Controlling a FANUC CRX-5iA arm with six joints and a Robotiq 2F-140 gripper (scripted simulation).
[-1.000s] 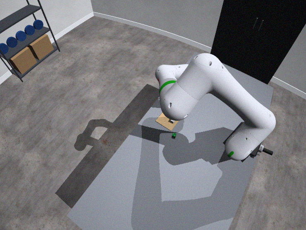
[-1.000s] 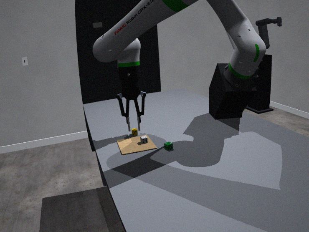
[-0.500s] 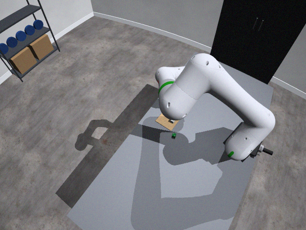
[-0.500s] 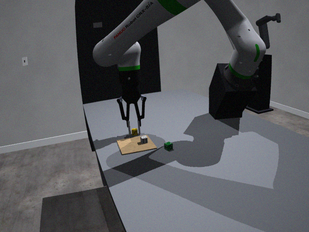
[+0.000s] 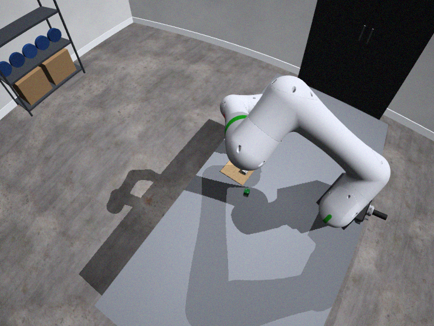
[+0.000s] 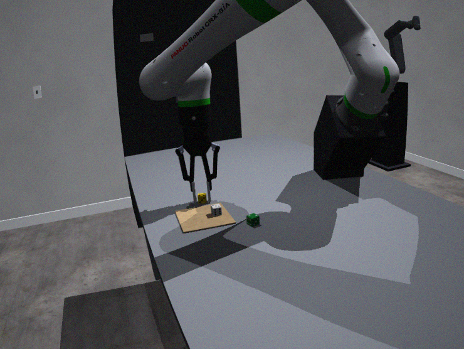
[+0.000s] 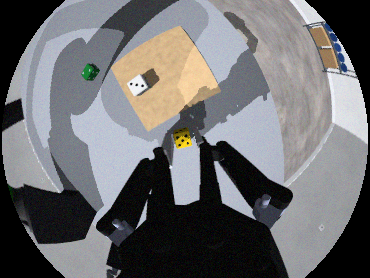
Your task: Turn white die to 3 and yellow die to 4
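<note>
Right now the yellow die is 20 mm below my hand. Also, from my hand: white die: 10 mm behind, 110 mm to the left, 20 mm below; then tan mat: 20 mm ahead, 110 mm to the left, 30 mm below; then green die: 90 mm behind, 200 mm to the left, 20 mm below.
</note>
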